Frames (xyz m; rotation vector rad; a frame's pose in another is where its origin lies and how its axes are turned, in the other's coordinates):
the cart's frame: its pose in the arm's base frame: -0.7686 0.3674 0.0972 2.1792 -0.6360 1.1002
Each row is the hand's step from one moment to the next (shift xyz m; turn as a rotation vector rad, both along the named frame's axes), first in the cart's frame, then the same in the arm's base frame.
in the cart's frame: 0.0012 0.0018 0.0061 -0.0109 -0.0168 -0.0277
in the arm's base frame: 0.0028 -0.0057 -0.0013 -0.0099 0.0327 -0.0011
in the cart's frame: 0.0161 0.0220 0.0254 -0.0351 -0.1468 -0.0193
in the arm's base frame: 0.0081 -0.0355 0.0081 0.0658 0.1212 -0.0644
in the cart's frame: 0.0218 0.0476 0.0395 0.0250 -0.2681 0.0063
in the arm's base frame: 0.0021 -0.0641 0.0139 0.1907 0.1795 -0.0631
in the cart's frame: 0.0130 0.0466 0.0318 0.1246 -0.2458 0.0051
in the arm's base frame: -0.0061 -0.0567 0.0099 0.2293 0.1506 0.0269
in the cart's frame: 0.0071 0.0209 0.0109 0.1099 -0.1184 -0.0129
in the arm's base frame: -0.0039 -0.0233 0.0071 0.1291 0.0762 0.0615
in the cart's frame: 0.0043 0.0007 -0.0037 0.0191 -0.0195 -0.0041
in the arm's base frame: -0.0001 0.0015 0.0055 0.0207 0.0138 0.0119
